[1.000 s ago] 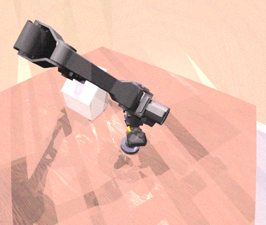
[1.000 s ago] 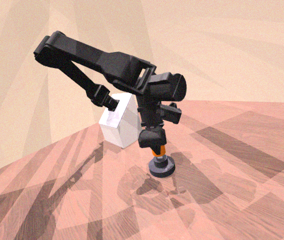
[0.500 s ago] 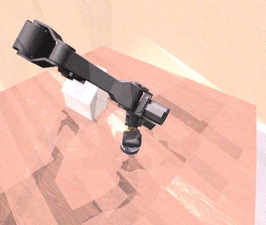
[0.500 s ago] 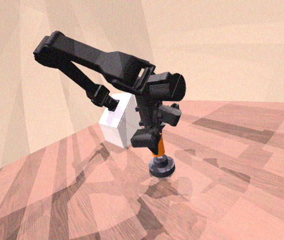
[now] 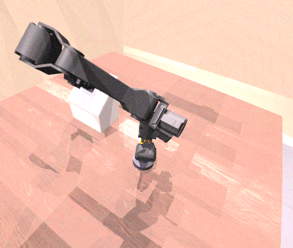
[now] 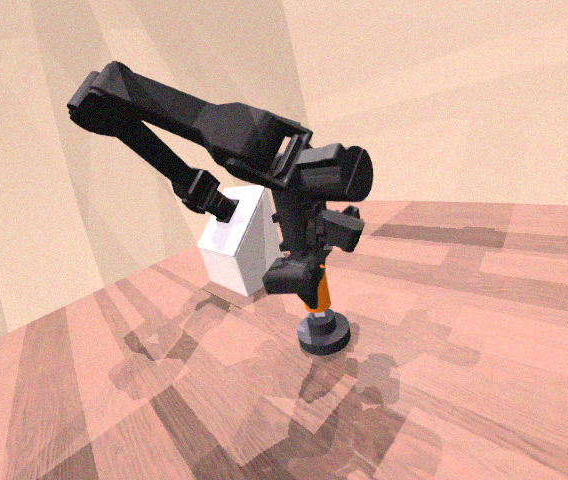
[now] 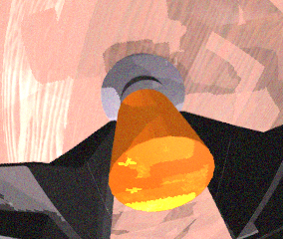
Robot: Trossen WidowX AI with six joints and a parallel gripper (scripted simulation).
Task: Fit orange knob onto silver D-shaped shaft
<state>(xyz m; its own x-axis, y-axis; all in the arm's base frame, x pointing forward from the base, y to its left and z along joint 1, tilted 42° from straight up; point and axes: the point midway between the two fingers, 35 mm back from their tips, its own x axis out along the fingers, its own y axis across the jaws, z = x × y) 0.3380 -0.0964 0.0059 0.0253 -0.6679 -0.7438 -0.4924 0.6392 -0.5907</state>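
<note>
Right now the orange knob is 3 cm above my gripper tip. Round my gripper tip: round pedestal 4 cm below.
</note>
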